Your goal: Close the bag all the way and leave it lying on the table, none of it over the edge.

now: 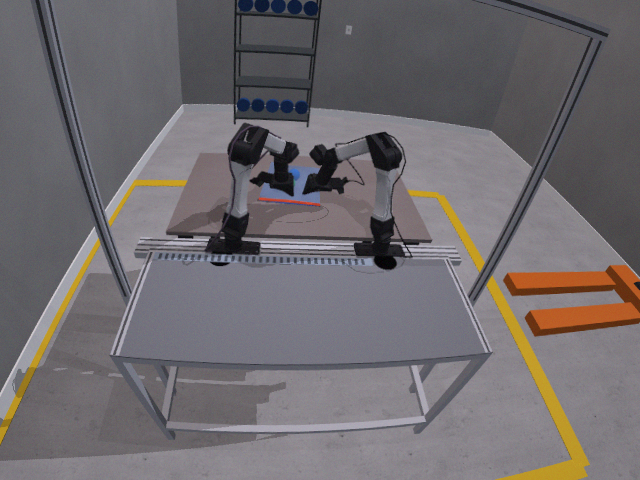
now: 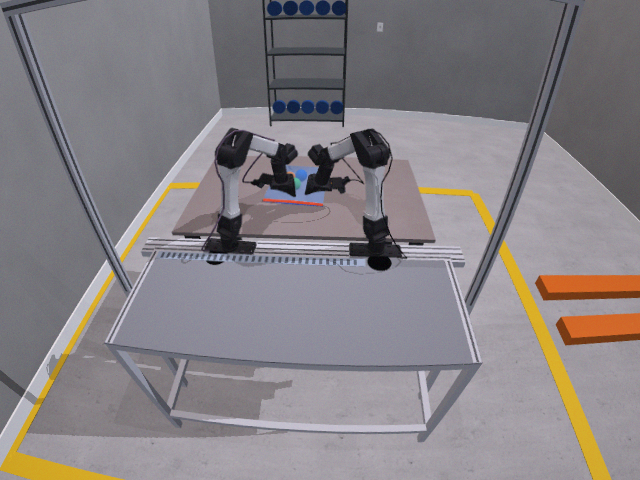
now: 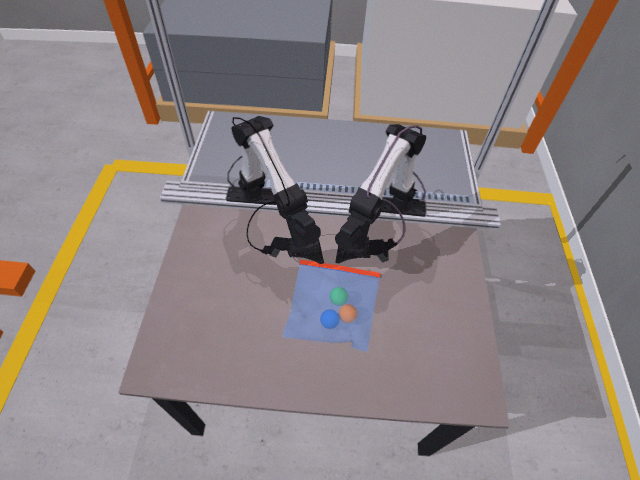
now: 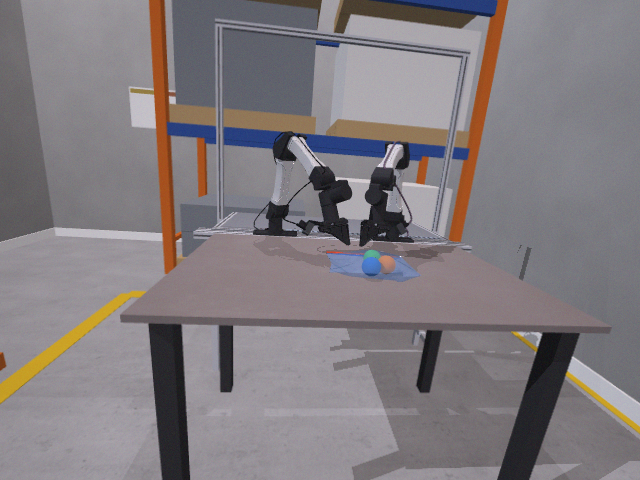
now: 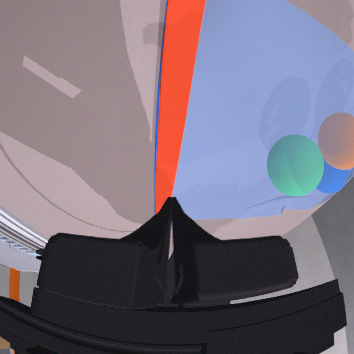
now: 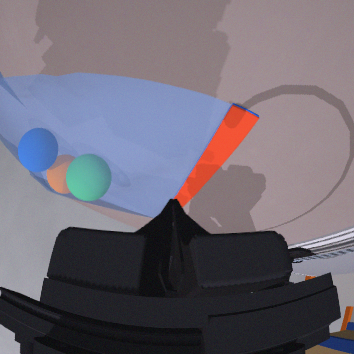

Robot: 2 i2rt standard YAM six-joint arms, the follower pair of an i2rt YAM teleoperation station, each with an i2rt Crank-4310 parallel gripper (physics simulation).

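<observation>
The translucent blue bag (image 1: 273, 192) (image 2: 279, 195) (image 3: 310, 304) (image 4: 345, 264) (image 5: 225, 100) (image 6: 150, 125) lies on the table, away from its edges. Its red strip (image 3: 356, 270) (image 5: 179, 90) (image 6: 220, 155) runs along the side nearest the arms; whether it is sealed cannot be told. A green ball (image 3: 338, 296), an orange ball (image 3: 348, 313) and a blue ball (image 3: 329, 318) show within its outline. My left gripper (image 1: 293, 194) (image 3: 337, 261) (image 4: 361, 244) (image 5: 171, 199) and right gripper (image 1: 305, 193) (image 3: 322, 262) (image 4: 347, 244) (image 6: 173, 200) are shut, tips close together, a little above the strip.
The brown table (image 3: 206, 351) (image 4: 232, 294) carries the bag. The metal rail (image 3: 330, 205) with both arm bases runs along the table's side behind the grippers. A grey bench (image 1: 299, 315) stands beyond the rail. The two grippers are close beside each other.
</observation>
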